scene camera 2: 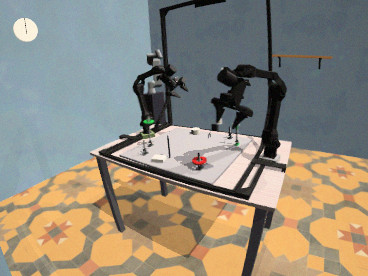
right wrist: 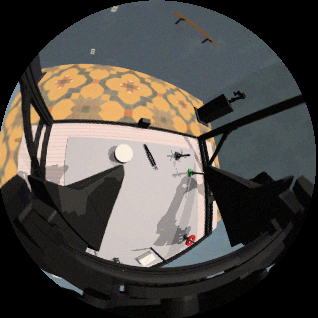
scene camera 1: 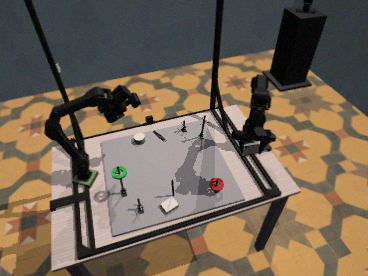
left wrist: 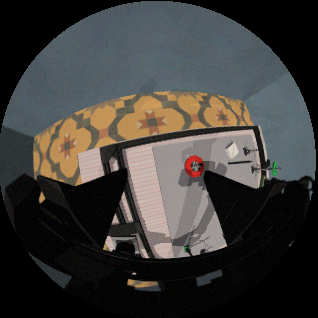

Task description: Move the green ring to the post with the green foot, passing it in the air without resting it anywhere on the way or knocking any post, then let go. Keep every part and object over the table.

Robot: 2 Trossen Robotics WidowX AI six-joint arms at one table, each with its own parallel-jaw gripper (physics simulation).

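Where they show: left gripper, between the fingertips: (scene camera 2: 224, 125) (scene camera 1: 250, 153) (left wrist: 166, 173); right gripper, between the fingertips: (scene camera 2: 184, 94) (right wrist: 165, 169) (scene camera 1: 130, 110); left arm's base, origin of its link: (scene camera 2: 270, 155) (scene camera 1: 247, 139) (left wrist: 124, 245); right arm's base, origin of its link: (scene camera 2: 147, 132) (scene camera 1: 84, 175) (left wrist: 264, 183).
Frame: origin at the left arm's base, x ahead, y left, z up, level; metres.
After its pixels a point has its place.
Note:
The green ring (scene camera 1: 119, 176) @(x 0.726, y 0.248, z 0.151 m) (scene camera 2: 145, 122) @(x 0.722, y 0.250, z 0.150 m) (left wrist: 274, 172) @(x 0.719, y 0.203, z 0.150 m) sits high on a dark post (scene camera 1: 122, 186) @(x 0.731, y 0.225, z 0.041 m) at the left of the mat. The post with the green foot (scene camera 1: 203, 126) @(x 0.253, y -0.078, z 0.078 m) (scene camera 2: 237, 136) @(x 0.251, y -0.084, z 0.040 m) (left wrist: 186, 248) @(x 0.253, y -0.079, z -0.002 m) (right wrist: 190, 172) @(x 0.272, y -0.090, z 0.002 m) stands upright and bare at the mat's back right. My right gripper (scene camera 1: 126, 109) @(x 0.640, y -0.045, z 0.288 m) (scene camera 2: 182, 91) @(x 0.640, y -0.045, z 0.288 m) (right wrist: 165, 169) @(x 0.640, y -0.045, z 0.288 m) is open and empty, high above the table's back left part, behind and above the ring. My left gripper (scene camera 1: 255, 145) (scene camera 2: 227, 122) @(x 0.130, y 0.294, z 0.226 m) (left wrist: 166, 173) @(x 0.130, y 0.294, z 0.226 m) is open and empty, raised over the right side. The green ring does not show in the right wrist view.
A red ring (scene camera 1: 212, 187) @(x 0.298, y 0.307, z 0.028 m) (scene camera 2: 195, 160) @(x 0.281, y 0.312, z 0.032 m) (right wrist: 190, 240) @(x 0.292, y 0.286, z 0.031 m) is on a short post, front right. A white block (scene camera 1: 170, 205) @(x 0.514, y 0.350, z 0.000 m), a thin dark post (scene camera 1: 173, 188) @(x 0.488, y 0.288, z 0.046 m) and a short post (scene camera 1: 140, 206) @(x 0.654, y 0.342, z 0.023 m) stand in front. A white cylinder (scene camera 1: 139, 137) @(x 0.627, y -0.126, z 0.015 m), a dark slim object (scene camera 1: 159, 135) @(x 0.508, y -0.141, z -0.015 m) and another short post (scene camera 1: 184, 127) @(x 0.350, y -0.162, z 0.011 m) are at the back.

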